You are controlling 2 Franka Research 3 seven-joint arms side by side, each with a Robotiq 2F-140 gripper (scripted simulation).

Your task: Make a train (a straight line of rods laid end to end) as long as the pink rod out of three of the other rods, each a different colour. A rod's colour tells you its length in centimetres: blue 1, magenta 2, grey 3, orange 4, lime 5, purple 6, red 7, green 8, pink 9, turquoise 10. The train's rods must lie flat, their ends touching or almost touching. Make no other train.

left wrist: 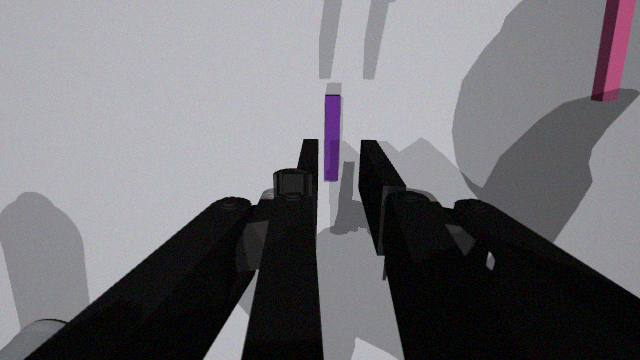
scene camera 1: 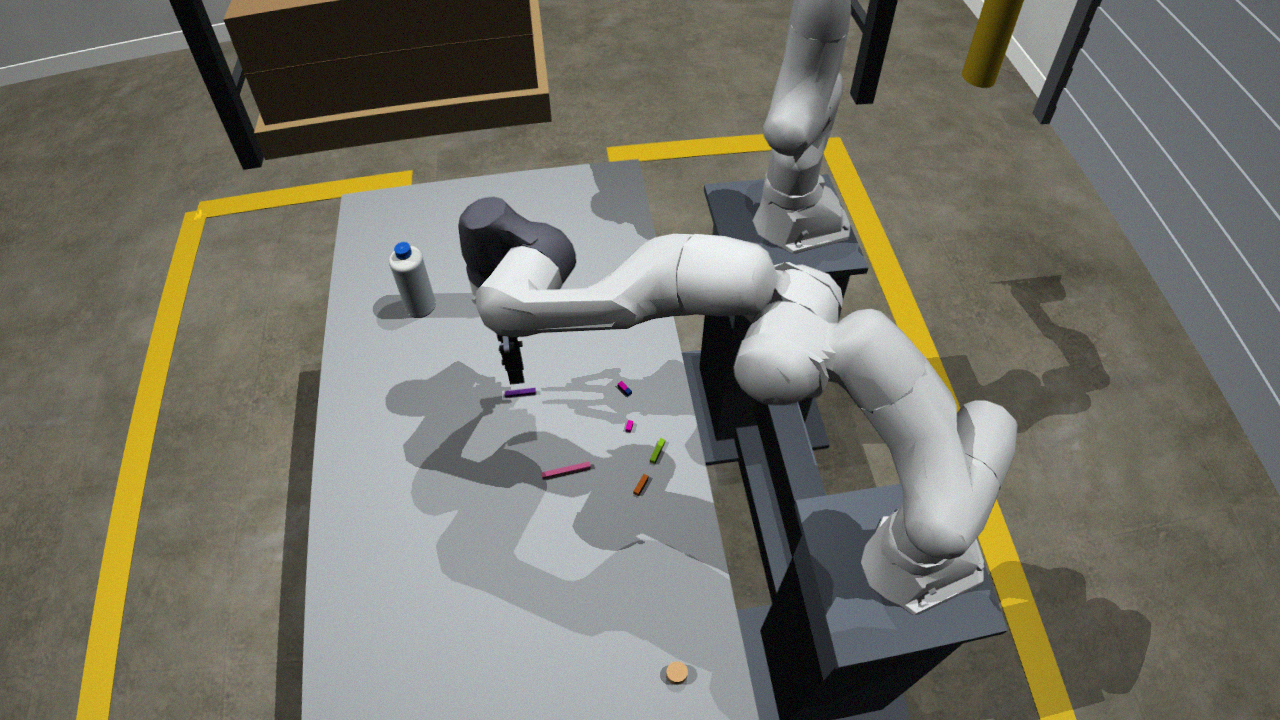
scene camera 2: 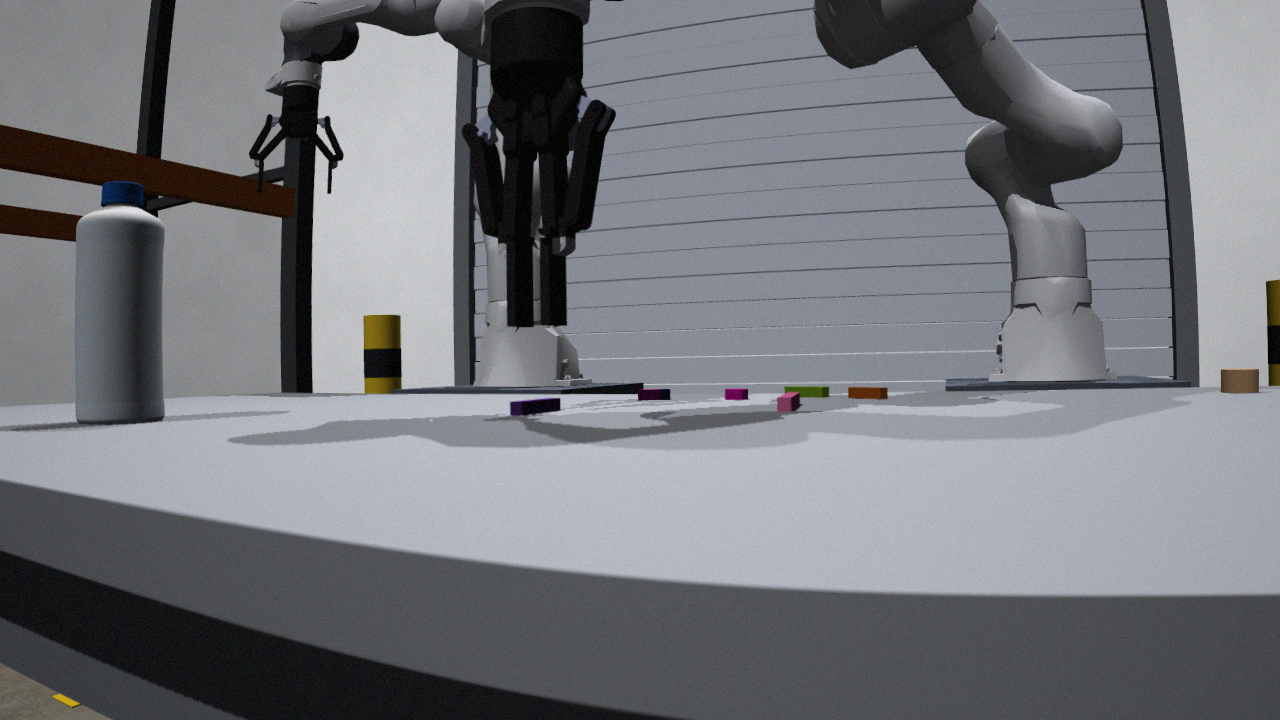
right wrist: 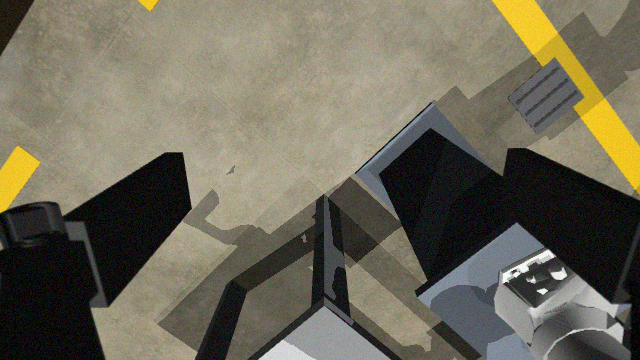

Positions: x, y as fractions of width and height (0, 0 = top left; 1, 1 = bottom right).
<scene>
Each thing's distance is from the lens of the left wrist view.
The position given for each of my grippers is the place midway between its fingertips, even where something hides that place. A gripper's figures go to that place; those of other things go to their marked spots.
my left gripper (left wrist: 0.53, 0.46): 0.17 m
purple rod (left wrist: 0.52, 0.28): 0.23 m
</scene>
